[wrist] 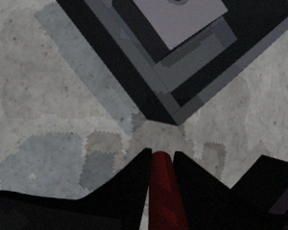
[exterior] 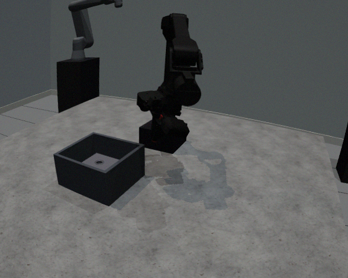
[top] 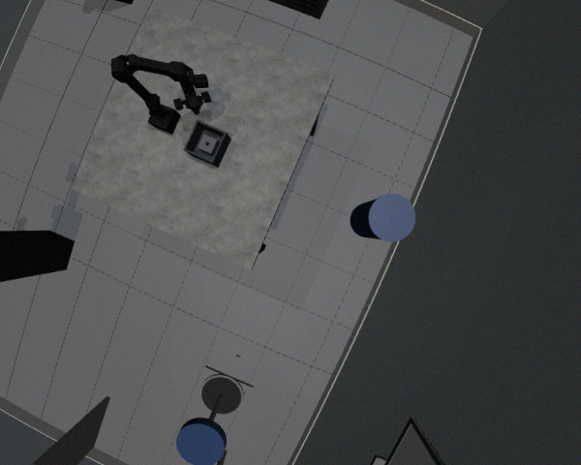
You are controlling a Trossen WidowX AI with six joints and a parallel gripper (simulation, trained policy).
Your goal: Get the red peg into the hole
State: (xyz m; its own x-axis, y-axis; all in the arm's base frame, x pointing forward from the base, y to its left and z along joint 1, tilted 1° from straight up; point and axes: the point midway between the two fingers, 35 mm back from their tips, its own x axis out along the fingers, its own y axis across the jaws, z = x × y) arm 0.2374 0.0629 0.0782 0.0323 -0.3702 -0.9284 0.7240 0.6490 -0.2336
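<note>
Right now the light grey plate is 9 cm ahead of my gripper tip, 13 cm to the right of it and 7 cm below it. The rest, counted from my gripper tip: dark box (9 cm ahead, 13 cm to the right, 9 cm below); red peg (1 cm to the left, 3 cm above).
</note>
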